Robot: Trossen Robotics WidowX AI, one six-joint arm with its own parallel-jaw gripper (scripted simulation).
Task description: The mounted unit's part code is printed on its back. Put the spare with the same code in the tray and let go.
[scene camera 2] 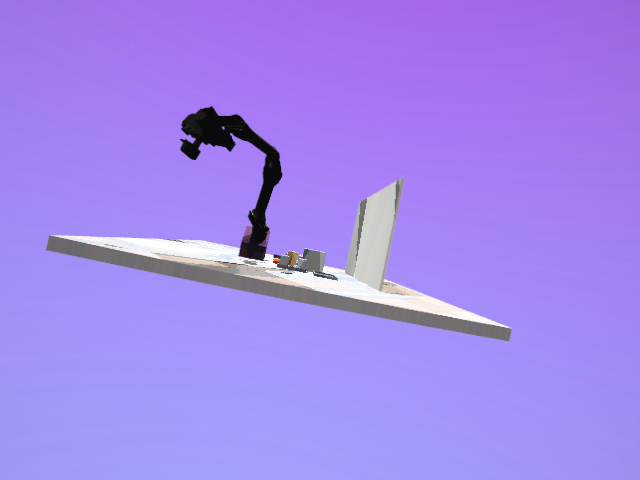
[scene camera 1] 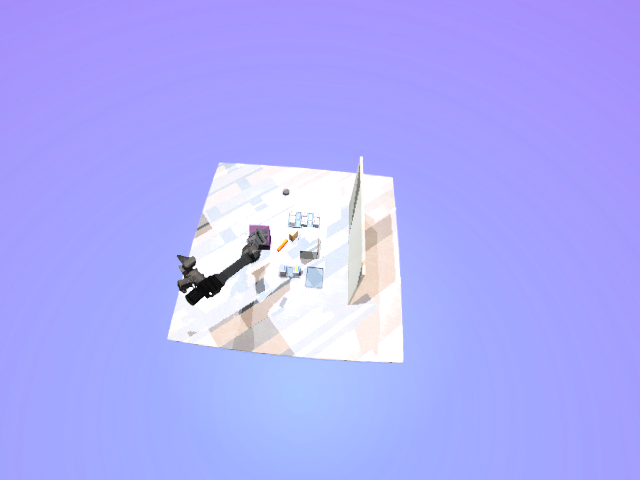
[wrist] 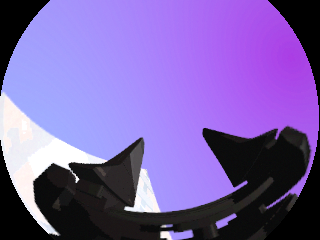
One and the same spot on a tall panel: (scene camera 1: 356, 250) is (scene camera 2: 378, 221).
